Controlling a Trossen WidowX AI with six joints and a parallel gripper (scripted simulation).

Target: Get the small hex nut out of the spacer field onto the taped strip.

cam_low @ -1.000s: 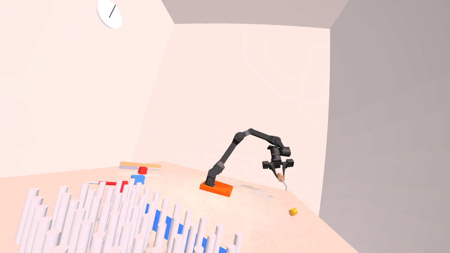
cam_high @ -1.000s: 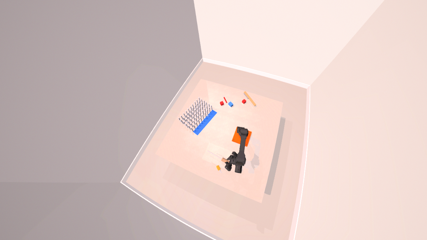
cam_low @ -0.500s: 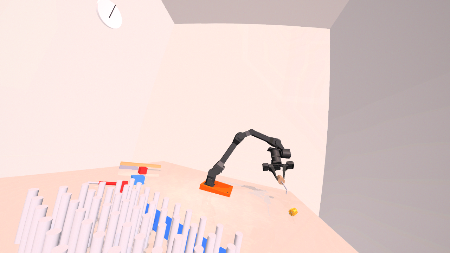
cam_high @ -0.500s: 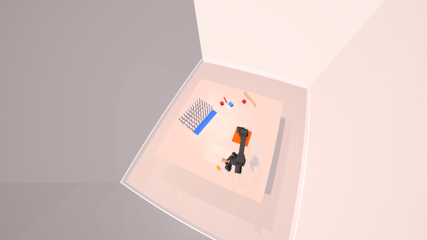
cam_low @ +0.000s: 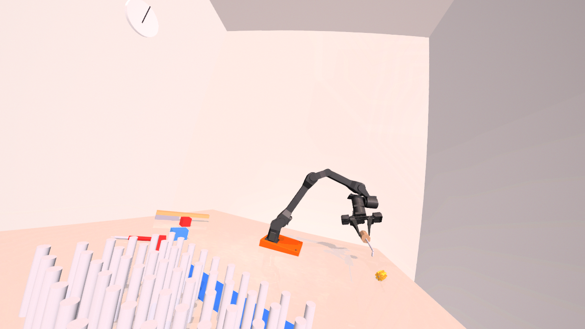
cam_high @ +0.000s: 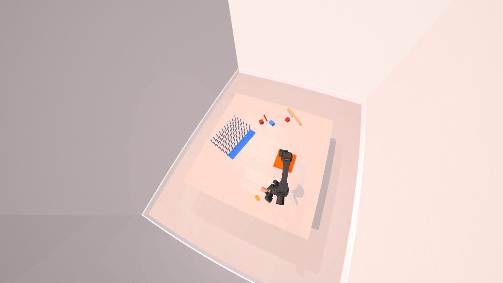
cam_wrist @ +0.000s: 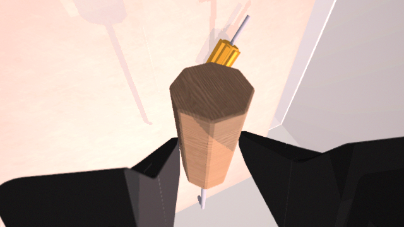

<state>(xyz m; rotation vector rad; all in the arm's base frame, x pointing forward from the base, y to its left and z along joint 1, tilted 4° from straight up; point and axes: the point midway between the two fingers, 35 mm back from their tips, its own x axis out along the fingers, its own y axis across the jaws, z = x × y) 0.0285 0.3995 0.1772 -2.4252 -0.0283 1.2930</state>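
My gripper tip is now 50 mm short of the orange toothed piece, 80 mm to the right of it and 130 mm above it. The rest, counted from my gripper tip: blue block: 170 mm ahead, 760 mm to the right, 130 mm below; then blue taped strip: 410 mm ahead, 410 mm to the right, 150 mm below; then hook tool: 100 mm ahead, 20 mm to the right, 10 mm below.
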